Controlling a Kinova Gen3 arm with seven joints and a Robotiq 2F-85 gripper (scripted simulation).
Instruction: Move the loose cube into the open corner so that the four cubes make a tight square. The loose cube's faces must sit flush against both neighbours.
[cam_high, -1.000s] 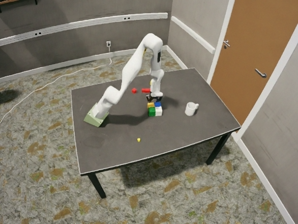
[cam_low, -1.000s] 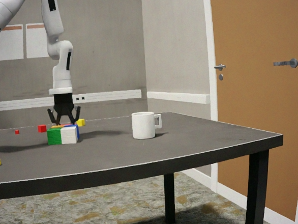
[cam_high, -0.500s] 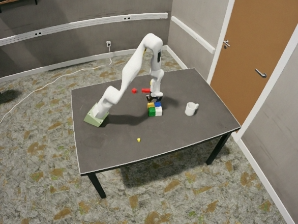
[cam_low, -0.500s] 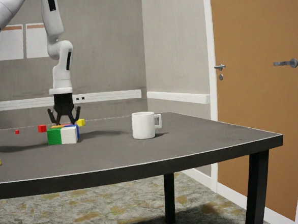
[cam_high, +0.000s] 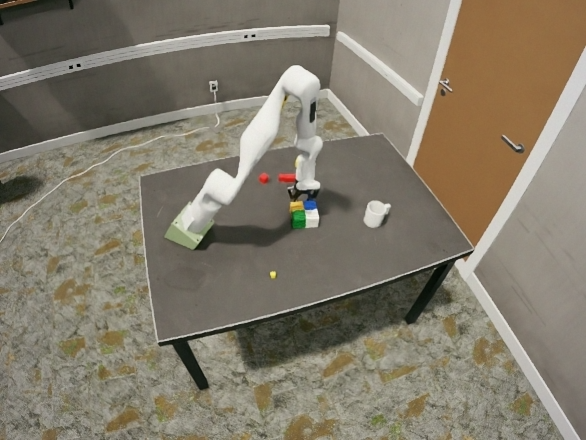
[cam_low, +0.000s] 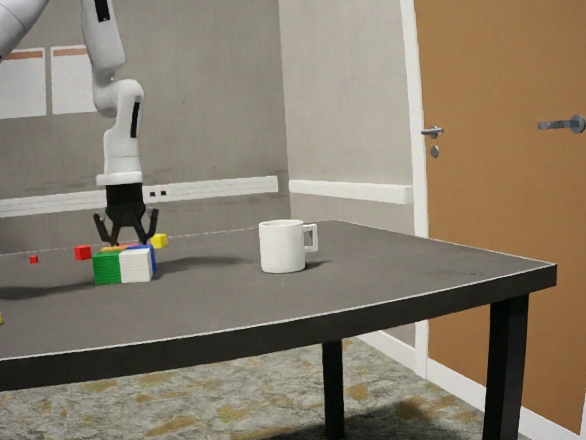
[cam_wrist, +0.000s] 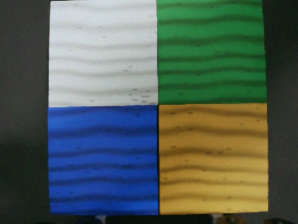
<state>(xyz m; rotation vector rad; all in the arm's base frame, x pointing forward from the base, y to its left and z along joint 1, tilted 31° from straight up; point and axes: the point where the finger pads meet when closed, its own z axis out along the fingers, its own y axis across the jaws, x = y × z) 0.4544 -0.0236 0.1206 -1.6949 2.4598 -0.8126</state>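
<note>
My hand is 10 mm short of the blue cube, 40 mm to the left of it and 10 mm above it. The rest, counted from my hand: white mug (230 mm ahead, 220 mm to the right); tiny yellow cube (290 mm behind, 240 mm to the right, 30 mm below); red bar (50 mm ahead, 180 mm to the left, 20 mm below).
</note>
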